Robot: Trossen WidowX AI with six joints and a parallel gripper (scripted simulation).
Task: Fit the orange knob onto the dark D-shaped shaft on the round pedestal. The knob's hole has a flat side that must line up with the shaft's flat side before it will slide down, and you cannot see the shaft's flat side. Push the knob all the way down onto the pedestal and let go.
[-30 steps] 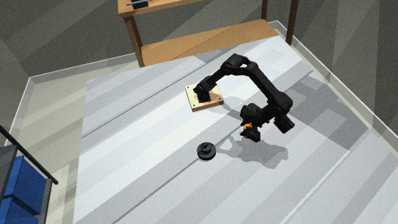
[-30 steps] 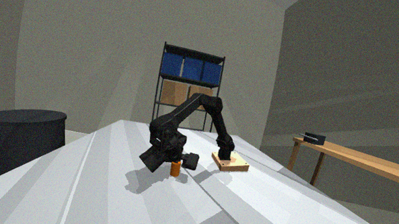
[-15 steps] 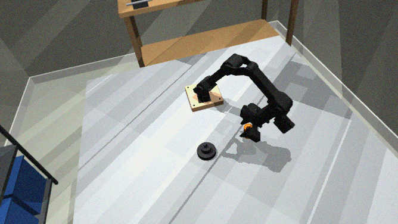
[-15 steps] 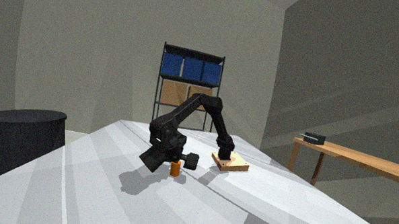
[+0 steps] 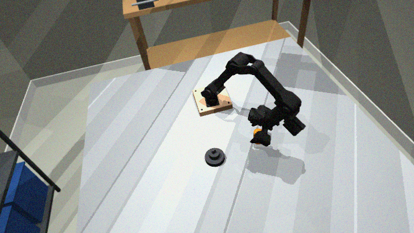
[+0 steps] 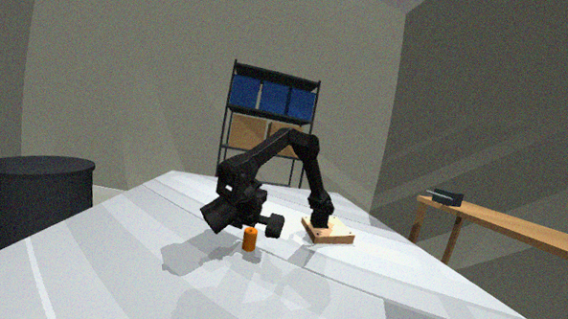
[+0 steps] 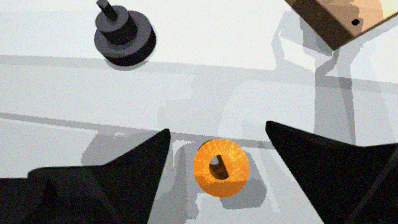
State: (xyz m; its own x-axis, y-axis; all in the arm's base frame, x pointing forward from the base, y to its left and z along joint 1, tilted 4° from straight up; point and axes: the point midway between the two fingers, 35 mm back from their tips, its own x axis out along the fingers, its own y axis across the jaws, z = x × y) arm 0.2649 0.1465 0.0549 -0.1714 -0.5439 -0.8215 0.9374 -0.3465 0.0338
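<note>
Right now the orange knob is 30 mm to the left of my gripper tip, 10 mm below it and 10 mm ahead of it. Round my gripper tip: dark round pedestal (180 mm to the right, 60 mm ahead, 10 mm below).
</note>
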